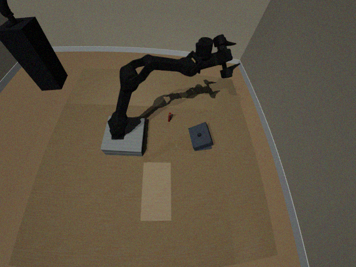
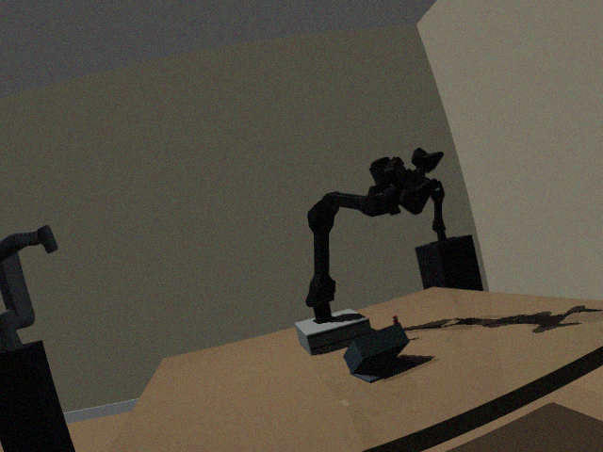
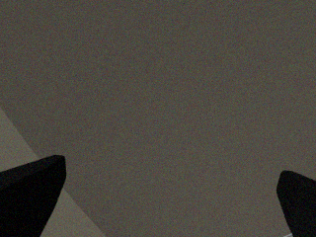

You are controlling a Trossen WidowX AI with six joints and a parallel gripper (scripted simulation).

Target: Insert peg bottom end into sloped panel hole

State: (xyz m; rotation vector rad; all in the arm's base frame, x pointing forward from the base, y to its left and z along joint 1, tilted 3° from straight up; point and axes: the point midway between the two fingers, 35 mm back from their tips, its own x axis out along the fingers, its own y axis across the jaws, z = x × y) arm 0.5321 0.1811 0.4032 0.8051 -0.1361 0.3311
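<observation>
My gripper tip is 400 mm above the red round peg, 290 mm past it and 70 mm to the left of it. From my gripper tip the other things lie so: sloped panel (400 mm below, 220 mm to the right, 120 mm behind).
</observation>
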